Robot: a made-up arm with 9 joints. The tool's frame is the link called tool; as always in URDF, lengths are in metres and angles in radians.
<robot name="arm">
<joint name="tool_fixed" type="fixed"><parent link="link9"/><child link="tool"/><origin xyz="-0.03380 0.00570 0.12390"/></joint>
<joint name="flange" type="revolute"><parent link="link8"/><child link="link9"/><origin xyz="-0.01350 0.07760 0.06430"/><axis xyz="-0.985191 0.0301 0.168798"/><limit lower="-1.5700" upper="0.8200" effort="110" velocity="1"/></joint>
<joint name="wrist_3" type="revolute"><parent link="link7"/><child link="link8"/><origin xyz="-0.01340 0.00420 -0.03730"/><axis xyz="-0.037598 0.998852 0.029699"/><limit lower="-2.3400" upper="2.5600" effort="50" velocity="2.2"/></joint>
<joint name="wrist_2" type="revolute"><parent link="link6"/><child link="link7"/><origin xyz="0.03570 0.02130 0.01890"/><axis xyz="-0.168 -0.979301 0.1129"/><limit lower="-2.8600" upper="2.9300" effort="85" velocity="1.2"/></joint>
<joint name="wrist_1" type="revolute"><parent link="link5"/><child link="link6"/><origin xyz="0.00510 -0.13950 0.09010"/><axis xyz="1 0 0"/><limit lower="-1.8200" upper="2.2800" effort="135" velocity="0.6"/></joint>
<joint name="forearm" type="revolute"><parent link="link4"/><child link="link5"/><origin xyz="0.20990 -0.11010 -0.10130"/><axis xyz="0.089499 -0.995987 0.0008"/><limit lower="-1.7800" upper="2.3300" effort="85" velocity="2.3"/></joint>
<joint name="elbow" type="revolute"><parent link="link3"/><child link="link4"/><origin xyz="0.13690 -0.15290 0.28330"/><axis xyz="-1 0 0"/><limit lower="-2.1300" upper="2.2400" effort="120" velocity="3"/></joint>
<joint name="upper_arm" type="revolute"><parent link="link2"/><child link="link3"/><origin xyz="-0.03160 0.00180 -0.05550"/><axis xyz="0 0 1"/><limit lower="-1.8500" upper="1.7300" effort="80" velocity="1.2"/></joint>
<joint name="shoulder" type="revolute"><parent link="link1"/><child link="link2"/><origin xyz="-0.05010 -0.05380 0.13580"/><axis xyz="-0.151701 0.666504 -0.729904"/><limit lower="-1.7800" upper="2.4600" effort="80" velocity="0.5"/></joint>
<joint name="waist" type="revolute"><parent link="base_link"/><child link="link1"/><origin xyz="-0.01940 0.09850 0.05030"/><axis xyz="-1 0 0"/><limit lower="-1.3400" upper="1.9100" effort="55" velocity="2"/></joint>
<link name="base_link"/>
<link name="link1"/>
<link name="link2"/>
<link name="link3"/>
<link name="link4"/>
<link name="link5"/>
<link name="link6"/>
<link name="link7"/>
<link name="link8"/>
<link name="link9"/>
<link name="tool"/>
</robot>
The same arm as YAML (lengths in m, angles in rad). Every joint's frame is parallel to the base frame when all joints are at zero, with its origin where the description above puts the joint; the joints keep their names.
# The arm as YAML. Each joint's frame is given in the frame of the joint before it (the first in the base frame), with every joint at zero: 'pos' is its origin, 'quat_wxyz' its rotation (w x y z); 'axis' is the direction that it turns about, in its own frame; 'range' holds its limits. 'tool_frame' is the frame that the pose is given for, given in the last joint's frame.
length_unit: m
angle_unit: rad
joints:
  - joint: waist
    pos: [-0.0194, 0.0985, 0.0503]
    quat_wxyz: [1.0, 0.0, 0.0, 0.0]
    axis: [-1.0, 0.0, 0.0]
    range: [-1.34, 1.91]
  - joint: shoulder
    pos: [-0.0501, -0.0538, 0.1358]
    quat_wxyz: [1.0, 0.0, 0.0, 0.0]
    axis: [-0.151701, 0.666504, -0.729904]
    range: [-1.78, 2.46]
  - joint: upper_arm
    pos: [-0.0316, 0.0018, -0.0555]
    quat_wxyz: [1.0, 0.0, 0.0, 0.0]
    axis: [0.0, 0.0, 1.0]
    range: [-1.85, 1.73]
  - joint: elbow
    pos: [0.1369, -0.1529, 0.2833]
    quat_wxyz: [1.0, 0.0, 0.0, 0.0]
    axis: [-1.0, 0.0, 0.0]
    range: [-2.13, 2.24]
  - joint: forearm
    pos: [0.2099, -0.1101, -0.1013]
    quat_wxyz: [1.0, 0.0, 0.0, 0.0]
    axis: [0.089499, -0.995987, 0.0008]
    range: [-1.78, 2.33]
  - joint: wrist_1
    pos: [0.0051, -0.1395, 0.0901]
    quat_wxyz: [1.0, 0.0, 0.0, 0.0]
    axis: [1.0, 0.0, 0.0]
    range: [-1.82, 2.28]
  - joint: wrist_2
    pos: [0.0357, 0.0213, 0.0189]
    quat_wxyz: [1.0, 0.0, 0.0, 0.0]
    axis: [-0.168, -0.979301, 0.1129]
    range: [-2.86, 2.93]
  - joint: wrist_3
    pos: [-0.0134, 0.0042, -0.0373]
    quat_wxyz: [1.0, 0.0, 0.0, 0.0]
    axis: [-0.037598, 0.998852, 0.029699]
    range: [-2.34, 2.56]
  - joint: flange
    pos: [-0.0135, 0.0776, 0.0643]
    quat_wxyz: [1.0, 0.0, 0.0, 0.0]
    axis: [-0.985191, 0.0301, 0.168798]
    range: [-1.57, 0.82]
tool_frame:
  pos: [-0.0338, 0.0057, 0.1239]
  quat_wxyz: [1.0, 0.0, 0.0, 0.0]

